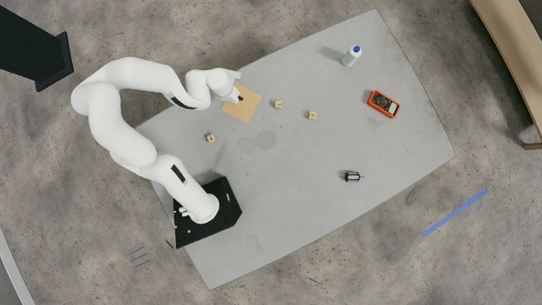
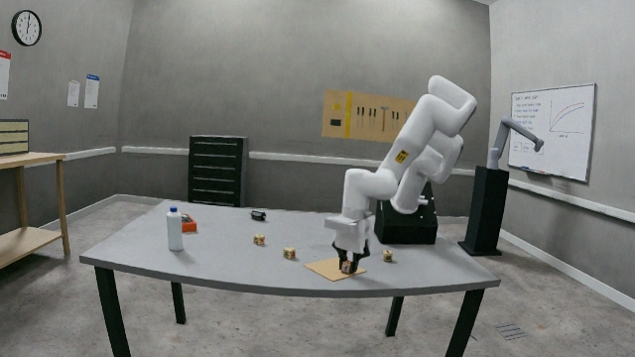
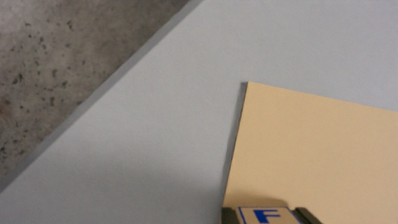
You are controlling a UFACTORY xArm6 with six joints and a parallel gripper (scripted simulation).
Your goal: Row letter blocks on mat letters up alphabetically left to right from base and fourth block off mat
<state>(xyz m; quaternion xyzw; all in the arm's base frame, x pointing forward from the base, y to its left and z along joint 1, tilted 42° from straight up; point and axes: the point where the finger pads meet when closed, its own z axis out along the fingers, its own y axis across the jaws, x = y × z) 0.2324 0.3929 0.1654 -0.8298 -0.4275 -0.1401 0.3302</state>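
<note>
My hand is 4 cm short of the tan mat, 3 cm to the left of it and 3 cm above it. Round my hand: white bottle 58 cm ahead, 4 cm above, 1 cm to the right; then orange multimeter 65 cm ahead, 27 cm to the right, 1 cm below; then small black object 52 cm to the right, 39 cm ahead, 1 cm below.
</note>
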